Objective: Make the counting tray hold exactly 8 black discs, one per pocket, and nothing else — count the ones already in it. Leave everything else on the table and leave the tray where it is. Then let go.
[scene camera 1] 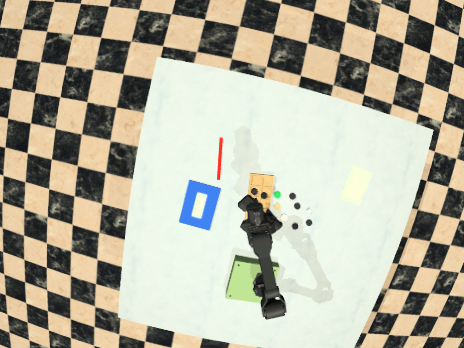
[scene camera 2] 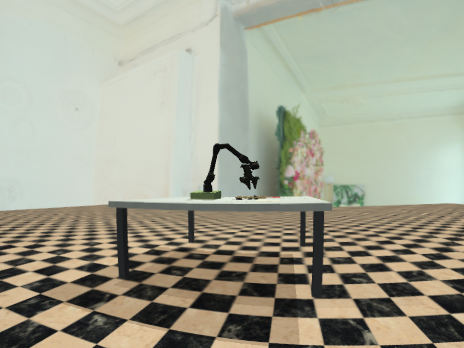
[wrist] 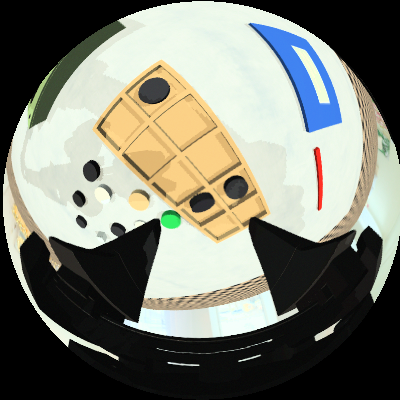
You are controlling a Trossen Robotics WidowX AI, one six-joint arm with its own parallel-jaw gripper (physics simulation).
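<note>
The wooden tray point(scene camera 1: 261, 180) point(wrist: 183, 150) has two rows of pockets. Black discs lie in three of its pockets in the wrist view: one disc point(wrist: 154, 90) near the far end, and two side by side, a disc point(wrist: 202, 202) and a disc point(wrist: 236, 187), towards the near end. The other pockets look empty. Several loose black discs, such as one point(scene camera 1: 292, 196) and another point(wrist: 91, 170), lie on the table beside the tray. My gripper point(scene camera 2: 251, 188) point(wrist: 205, 223) is open and empty, raised above the tray, which the arm partly hides in the first scene view.
Beside the tray lie a green disc point(scene camera 1: 277, 195) point(wrist: 171, 219), a tan disc point(scene camera 1: 277, 206) point(wrist: 139, 199) and white discs, one point(wrist: 103, 193) clearly seen. A blue frame point(scene camera 1: 187, 202) point(wrist: 320, 117), red stick point(scene camera 1: 220, 158) point(wrist: 319, 179), pale yellow sheet point(scene camera 1: 356, 185) and green base block point(scene camera 1: 242, 282) are around.
</note>
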